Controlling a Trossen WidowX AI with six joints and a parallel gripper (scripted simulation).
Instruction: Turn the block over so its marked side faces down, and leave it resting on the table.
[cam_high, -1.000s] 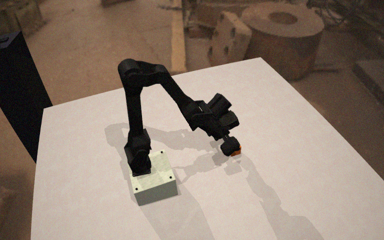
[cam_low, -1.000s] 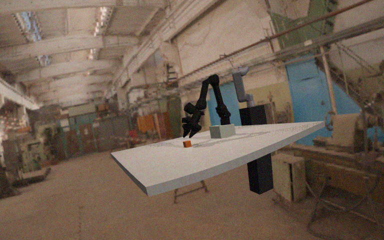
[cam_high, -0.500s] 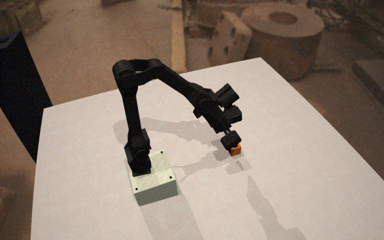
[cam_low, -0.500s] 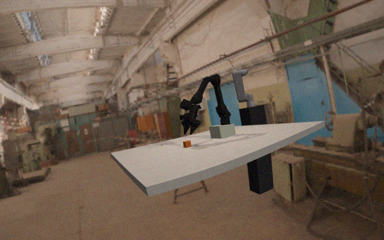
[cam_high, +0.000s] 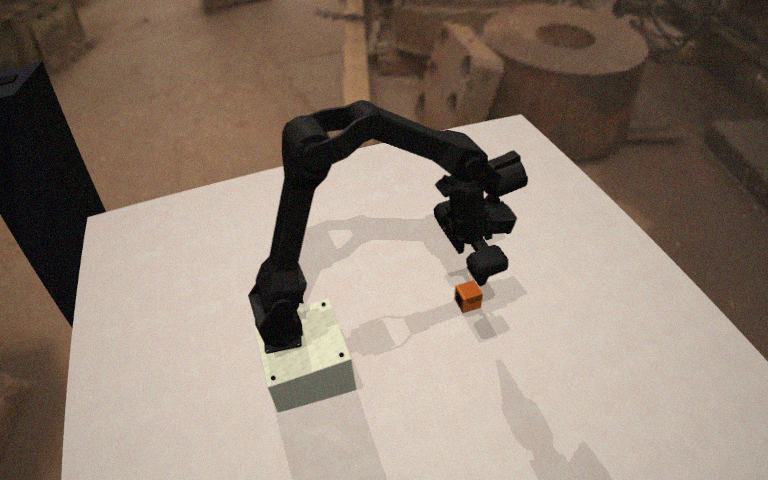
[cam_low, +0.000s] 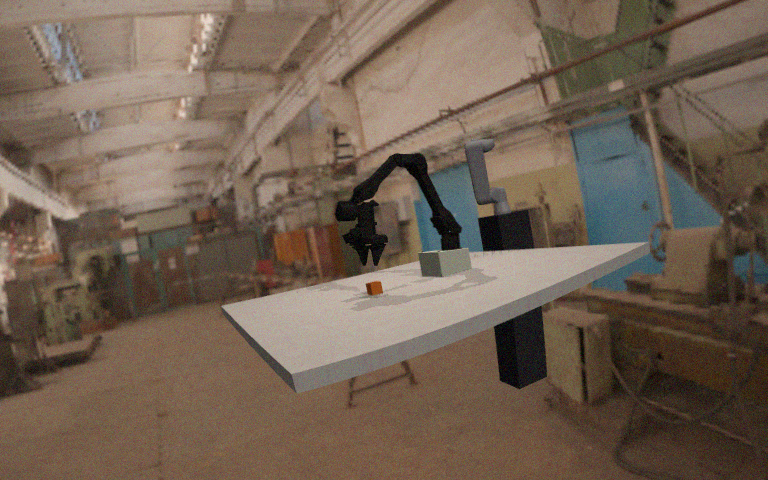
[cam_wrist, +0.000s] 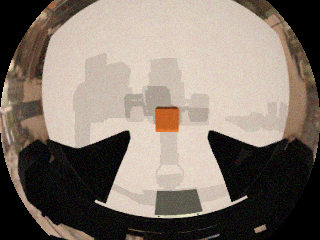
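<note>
Right now my gripper tip is 10 mm past the block and 80 mm above it.
</note>
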